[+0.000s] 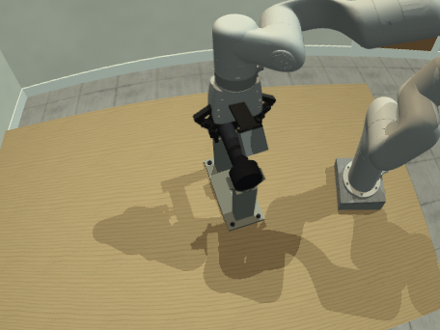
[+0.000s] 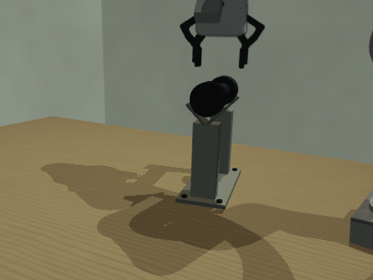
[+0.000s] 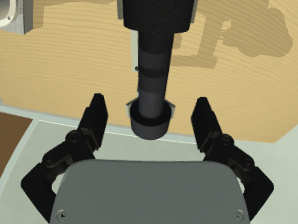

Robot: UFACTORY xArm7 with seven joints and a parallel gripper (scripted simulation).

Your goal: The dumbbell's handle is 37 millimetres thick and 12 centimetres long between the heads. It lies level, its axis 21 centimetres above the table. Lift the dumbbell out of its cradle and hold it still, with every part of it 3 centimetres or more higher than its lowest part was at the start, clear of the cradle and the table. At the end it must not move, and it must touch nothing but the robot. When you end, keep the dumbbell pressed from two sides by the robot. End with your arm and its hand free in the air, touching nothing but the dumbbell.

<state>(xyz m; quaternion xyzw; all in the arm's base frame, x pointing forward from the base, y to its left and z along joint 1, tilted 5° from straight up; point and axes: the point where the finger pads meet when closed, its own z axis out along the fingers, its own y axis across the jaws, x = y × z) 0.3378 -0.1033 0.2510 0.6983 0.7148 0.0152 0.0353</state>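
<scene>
The black dumbbell lies 6 cm below my hand. The rest, counted from my hand: cradle (18 cm below).
</scene>
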